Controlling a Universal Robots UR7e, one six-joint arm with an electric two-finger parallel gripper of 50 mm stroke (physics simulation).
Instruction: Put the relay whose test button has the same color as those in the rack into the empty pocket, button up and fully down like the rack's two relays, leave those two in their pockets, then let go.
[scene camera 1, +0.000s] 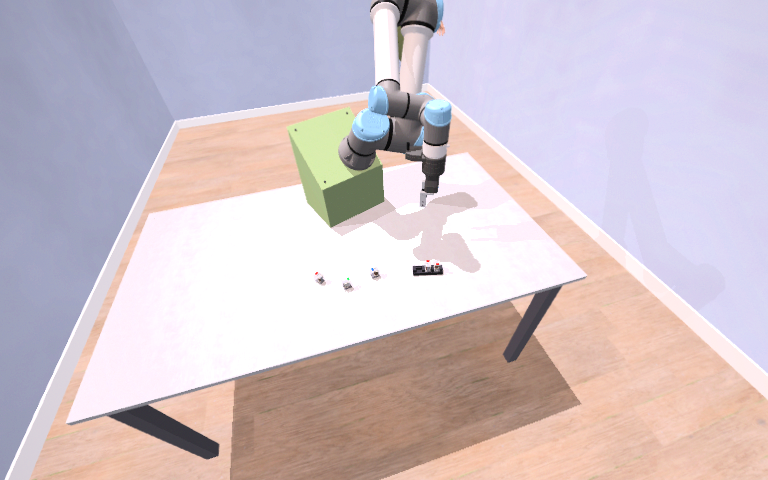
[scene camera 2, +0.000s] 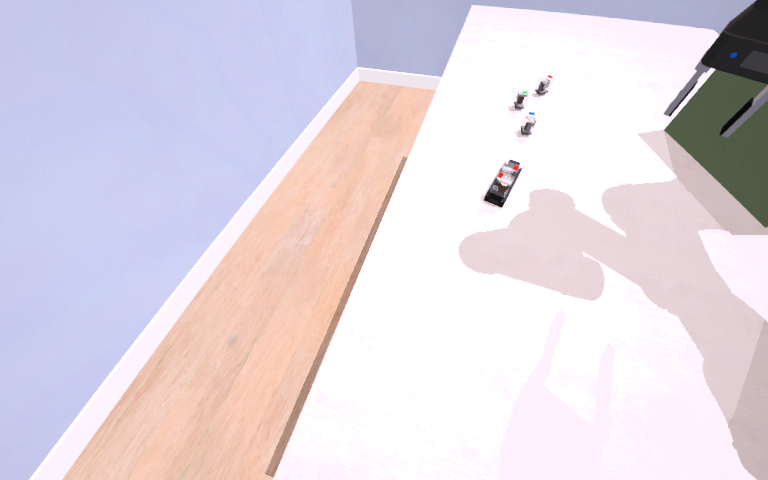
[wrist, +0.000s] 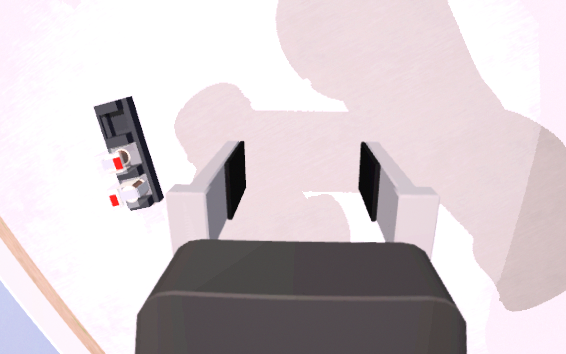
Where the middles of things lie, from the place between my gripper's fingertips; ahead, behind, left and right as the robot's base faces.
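I see the black rack (wrist: 118, 120) 18 cm below my hand, 17 cm ahead of it and 2 cm to the right of it.
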